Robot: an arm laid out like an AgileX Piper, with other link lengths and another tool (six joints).
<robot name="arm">
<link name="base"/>
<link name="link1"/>
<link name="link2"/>
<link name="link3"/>
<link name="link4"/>
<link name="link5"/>
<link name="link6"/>
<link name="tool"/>
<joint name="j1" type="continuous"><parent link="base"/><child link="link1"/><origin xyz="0 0 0.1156" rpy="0 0 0"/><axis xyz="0 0 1"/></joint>
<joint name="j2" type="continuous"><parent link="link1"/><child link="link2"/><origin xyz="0 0 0" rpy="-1.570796 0 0"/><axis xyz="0 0 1"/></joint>
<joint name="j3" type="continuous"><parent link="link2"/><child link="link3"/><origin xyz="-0.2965 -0.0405 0" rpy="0 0 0"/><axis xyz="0 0 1"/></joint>
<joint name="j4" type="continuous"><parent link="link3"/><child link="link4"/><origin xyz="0.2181 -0.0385 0" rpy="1.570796 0 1.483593"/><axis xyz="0 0 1"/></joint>
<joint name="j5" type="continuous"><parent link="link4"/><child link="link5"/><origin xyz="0 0 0" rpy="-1.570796 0 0"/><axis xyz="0 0 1"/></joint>
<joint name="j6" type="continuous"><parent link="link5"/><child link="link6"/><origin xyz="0 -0.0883 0" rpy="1.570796 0 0"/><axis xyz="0 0 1"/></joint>
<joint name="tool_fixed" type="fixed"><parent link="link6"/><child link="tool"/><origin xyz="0.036 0.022 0.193" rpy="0.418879 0 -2.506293"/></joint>
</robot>
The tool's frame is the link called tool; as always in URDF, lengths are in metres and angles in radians. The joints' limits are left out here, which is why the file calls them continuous.
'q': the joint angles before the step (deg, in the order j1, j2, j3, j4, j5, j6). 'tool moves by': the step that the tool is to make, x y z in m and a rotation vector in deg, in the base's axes. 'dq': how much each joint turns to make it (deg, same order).
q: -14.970 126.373 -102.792 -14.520 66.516 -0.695
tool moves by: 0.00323 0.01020 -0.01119 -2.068 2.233 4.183
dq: 3.232 1.881 0.000 -2.700 -0.193 0.001
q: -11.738 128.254 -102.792 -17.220 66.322 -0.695
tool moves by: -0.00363 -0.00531 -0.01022 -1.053 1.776 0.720
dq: 0.139 1.641 -0.001 -1.507 -0.120 0.001
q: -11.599 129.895 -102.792 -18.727 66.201 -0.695
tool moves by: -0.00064 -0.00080 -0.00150 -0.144 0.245 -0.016
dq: -0.001 0.240 0.001 -0.211 -0.001 0.100
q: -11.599 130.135 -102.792 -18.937 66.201 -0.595
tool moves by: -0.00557 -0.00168 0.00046 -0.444 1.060 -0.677
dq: 0.000 0.105 0.001 -0.576 1.083 0.595
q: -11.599 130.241 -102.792 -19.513 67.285 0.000
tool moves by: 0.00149 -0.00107 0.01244 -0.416 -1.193 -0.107
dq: 0.000 -1.707 0.002 -0.116 0.481 0.000
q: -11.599 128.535 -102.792 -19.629 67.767 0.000
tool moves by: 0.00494 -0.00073 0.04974 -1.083 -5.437 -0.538
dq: 0.001 -6.965 0.000 0.190 1.508 0.000
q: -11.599 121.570 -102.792 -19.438 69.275 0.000
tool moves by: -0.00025 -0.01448 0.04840 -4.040 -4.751 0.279
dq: 0.001 -6.206 0.000 -3.001 0.790 0.000
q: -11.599 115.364 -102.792 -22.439 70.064 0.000
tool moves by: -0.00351 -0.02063 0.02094 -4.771 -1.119 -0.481
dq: -0.001 -1.863 -0.001 -4.716 0.241 1.042
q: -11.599 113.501 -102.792 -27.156 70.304 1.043
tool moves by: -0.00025 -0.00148 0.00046 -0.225 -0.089 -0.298
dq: -0.060 0.001 -0.002 -0.281 0.001 0.307
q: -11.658 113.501 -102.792 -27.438 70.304 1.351
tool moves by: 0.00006 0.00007 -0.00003 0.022 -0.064 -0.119
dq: 0.000 0.000 0.000 0.000 0.001 0.137
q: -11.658 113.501 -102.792 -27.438 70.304 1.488
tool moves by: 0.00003 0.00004 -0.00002 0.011 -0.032 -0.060
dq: 0.001 0.000 0.001 0.000 0.000 0.070
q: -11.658 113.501 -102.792 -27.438 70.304 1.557
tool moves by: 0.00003 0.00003 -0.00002 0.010 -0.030 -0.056
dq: 0.000 0.001 0.001 -0.001 -0.001 0.065
